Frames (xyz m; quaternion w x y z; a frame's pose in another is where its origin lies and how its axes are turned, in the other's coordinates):
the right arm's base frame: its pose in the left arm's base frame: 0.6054 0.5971 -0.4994 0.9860 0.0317 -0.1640 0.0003
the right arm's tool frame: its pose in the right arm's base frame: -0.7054 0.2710 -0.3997 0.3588 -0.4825 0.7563 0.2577
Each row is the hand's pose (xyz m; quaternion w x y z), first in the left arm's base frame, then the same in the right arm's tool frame.
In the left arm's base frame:
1: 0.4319 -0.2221 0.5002 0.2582 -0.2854 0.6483 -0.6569
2: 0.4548 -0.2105 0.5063 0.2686 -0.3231 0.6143 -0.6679
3: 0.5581 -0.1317 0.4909 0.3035 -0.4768 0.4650 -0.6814
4: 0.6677 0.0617 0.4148 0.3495 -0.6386 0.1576 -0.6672
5: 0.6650 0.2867 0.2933 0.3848 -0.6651 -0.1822 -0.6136
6: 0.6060 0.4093 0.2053 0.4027 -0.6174 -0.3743 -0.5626
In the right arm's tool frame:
1: -0.8317 -1.1463 -1.3820 0.5811 0.5650 0.5342 -0.2403
2: -0.8428 -1.1632 -1.3650 0.5801 0.5523 0.5234 -0.2906
3: -0.8681 -1.2189 -1.2494 0.5712 0.4737 0.4636 -0.4842
4: -0.8969 -1.2196 -1.0162 0.4701 0.3464 0.3058 -0.7520
5: -0.9017 -1.0978 -0.7914 0.2810 0.2472 0.0924 -0.9227
6: -0.8853 -0.9755 -0.6863 0.1455 0.2070 -0.0497 -0.9662

